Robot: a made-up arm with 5 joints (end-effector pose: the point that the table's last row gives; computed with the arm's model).
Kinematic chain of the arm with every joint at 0, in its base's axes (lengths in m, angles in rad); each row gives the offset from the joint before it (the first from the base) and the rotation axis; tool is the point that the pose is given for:
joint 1: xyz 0 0 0.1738 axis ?
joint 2: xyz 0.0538 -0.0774 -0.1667 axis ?
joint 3: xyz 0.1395 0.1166 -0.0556 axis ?
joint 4: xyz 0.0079 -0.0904 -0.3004 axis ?
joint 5: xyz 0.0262 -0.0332 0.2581 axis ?
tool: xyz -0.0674 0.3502 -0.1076
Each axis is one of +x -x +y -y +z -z.
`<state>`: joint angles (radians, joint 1 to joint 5).
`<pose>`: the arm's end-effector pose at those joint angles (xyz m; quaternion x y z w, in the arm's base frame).
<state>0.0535 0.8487 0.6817 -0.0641 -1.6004</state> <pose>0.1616 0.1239 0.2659 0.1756 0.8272 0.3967 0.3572</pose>
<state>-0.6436 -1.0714 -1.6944 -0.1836 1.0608</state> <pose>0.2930 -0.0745 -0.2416 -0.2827 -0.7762 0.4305 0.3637</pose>
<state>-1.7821 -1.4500 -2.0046 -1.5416 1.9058</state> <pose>-0.0452 -0.0986 0.2093 0.0702 -0.8424 0.0911 0.5265</pose>
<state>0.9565 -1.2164 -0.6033 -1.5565 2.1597</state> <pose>0.2698 0.1944 0.2420 0.6901 -0.6060 0.1778 0.3535</pose>
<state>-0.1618 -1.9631 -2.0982 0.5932 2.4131</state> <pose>0.3020 -0.1187 -0.4870 -0.3112 0.4000 -0.6857 0.5225</pose>
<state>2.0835 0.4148 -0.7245 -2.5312 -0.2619</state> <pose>0.0732 0.4097 -0.3910 -0.5838 -0.6808 -0.3136 0.3121</pose>
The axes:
joint 1: +z
joint 2: +x
joint 3: +y
joint 4: -x
joint 5: -y

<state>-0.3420 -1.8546 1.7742 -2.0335 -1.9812</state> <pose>0.0454 0.0502 0.4246 0.6886 0.2578 -0.4424 0.5135</pose>
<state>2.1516 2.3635 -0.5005 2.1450 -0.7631</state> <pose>-0.5665 0.1620 0.5394 -0.3627 0.3885 0.6693 0.5191</pose>
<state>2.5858 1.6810 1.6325 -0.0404 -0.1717</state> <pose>0.0001 0.1377 0.3411 0.3835 -0.6000 -0.5447 0.4430</pose>
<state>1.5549 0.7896 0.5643 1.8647 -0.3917</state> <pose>-0.4115 -0.2102 -0.3183 -0.5401 -0.2139 0.6792 0.4486</pose>
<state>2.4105 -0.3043 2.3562 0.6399 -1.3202</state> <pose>-0.3338 -0.2572 0.0453 0.9502 -0.1152 0.2648 0.1176</pose>
